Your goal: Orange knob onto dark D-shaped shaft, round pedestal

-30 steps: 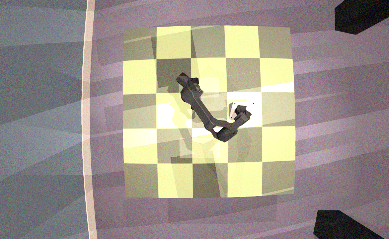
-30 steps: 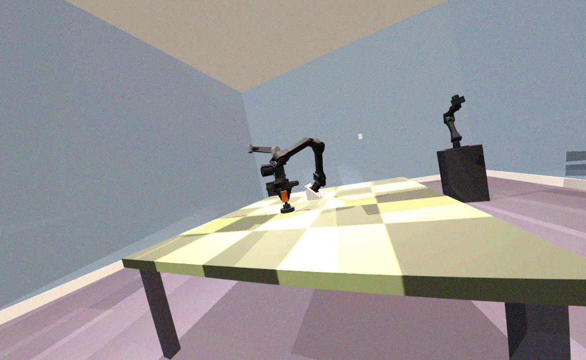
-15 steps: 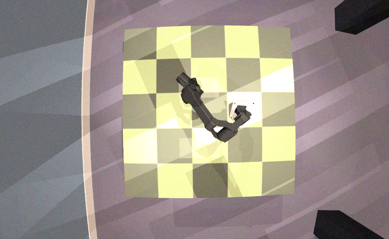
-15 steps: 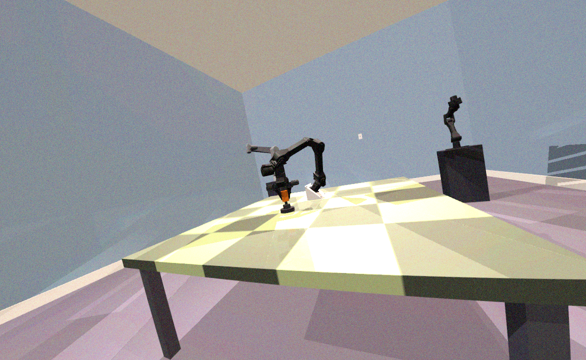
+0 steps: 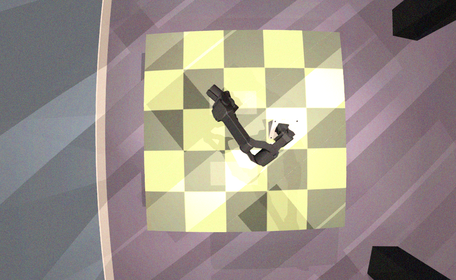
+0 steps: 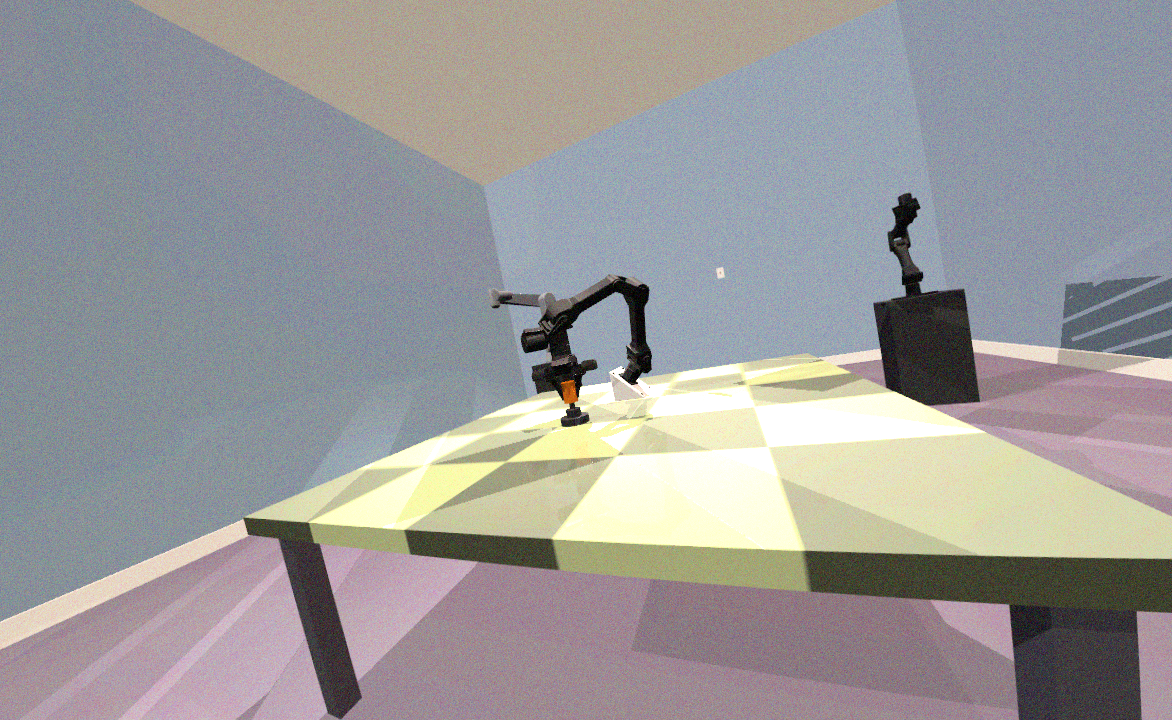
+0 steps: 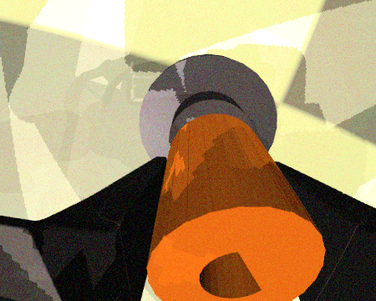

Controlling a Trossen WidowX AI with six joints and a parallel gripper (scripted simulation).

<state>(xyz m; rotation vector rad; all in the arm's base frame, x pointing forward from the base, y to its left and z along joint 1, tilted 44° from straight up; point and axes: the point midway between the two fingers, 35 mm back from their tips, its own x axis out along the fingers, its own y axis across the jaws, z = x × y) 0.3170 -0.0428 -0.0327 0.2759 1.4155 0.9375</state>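
Right now the orange knob is 2 cm above my gripper tip. Also, from my gripper tip: D-shaped shaft: 4 cm below.
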